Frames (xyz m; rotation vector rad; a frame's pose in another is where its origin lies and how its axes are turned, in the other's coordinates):
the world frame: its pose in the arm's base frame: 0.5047 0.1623 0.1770 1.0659 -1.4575 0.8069
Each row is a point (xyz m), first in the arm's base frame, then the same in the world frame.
Working: the arm's base frame: its pose in the world frame: -0.1498 0.3968 0.3640 -1.0659 1.4575 -0.8069

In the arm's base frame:
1: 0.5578 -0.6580 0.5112
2: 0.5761 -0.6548 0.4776
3: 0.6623 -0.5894 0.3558
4: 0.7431 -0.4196 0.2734
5: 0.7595 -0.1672 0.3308
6: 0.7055 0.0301 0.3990
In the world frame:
1: 0.4767 -0.3213 0.6760
2: 0.4432 -0.3397 0.6718
3: 0.3125 -0.4053 0.6000
4: 0.2017 -0.4250 0.4283
5: 0.2130 -0.3445 0.1820
6: 0.2441 -0.2177 0.0104

